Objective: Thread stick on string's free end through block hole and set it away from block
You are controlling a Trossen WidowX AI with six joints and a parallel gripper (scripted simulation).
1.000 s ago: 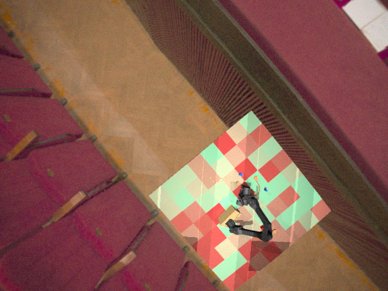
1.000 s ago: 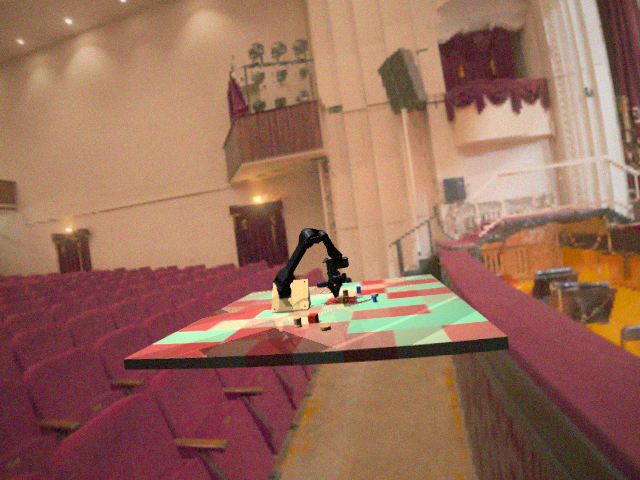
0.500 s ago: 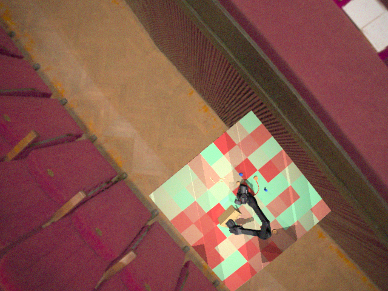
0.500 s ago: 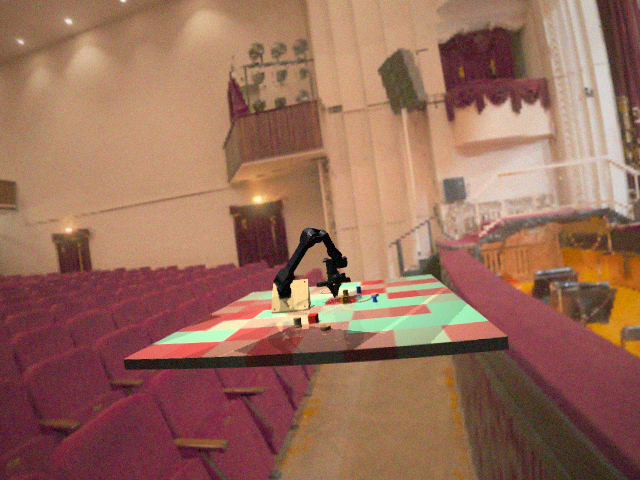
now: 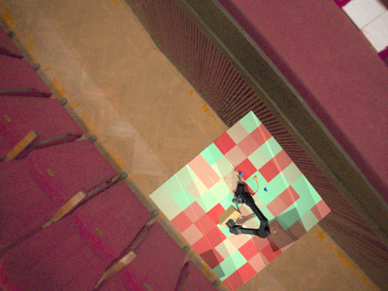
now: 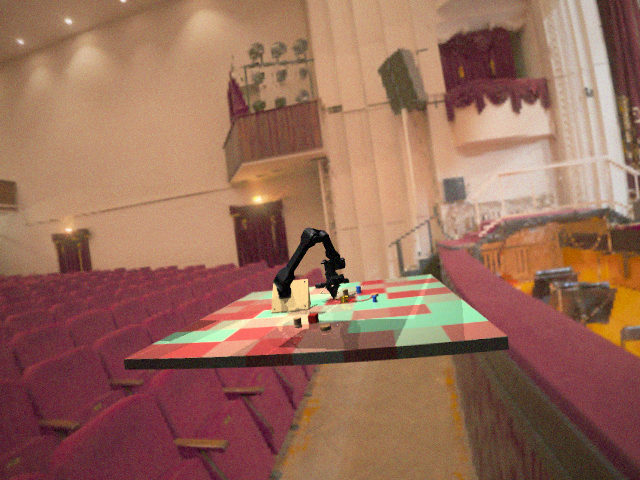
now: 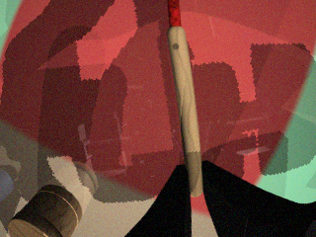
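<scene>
My gripper tip is 2 cm short of the thin wooden stick, 4 cm to the left of it and 1 cm below it. Round my gripper tip: yellow cube: 5 cm ahead, 12 cm to the right, 2 cm above; then blue cylinder: 14 cm ahead, 9 cm to the left, 2 cm above; then wooden cylinder: 6 cm ahead, 5 cm to the left, 2 cm above.
</scene>
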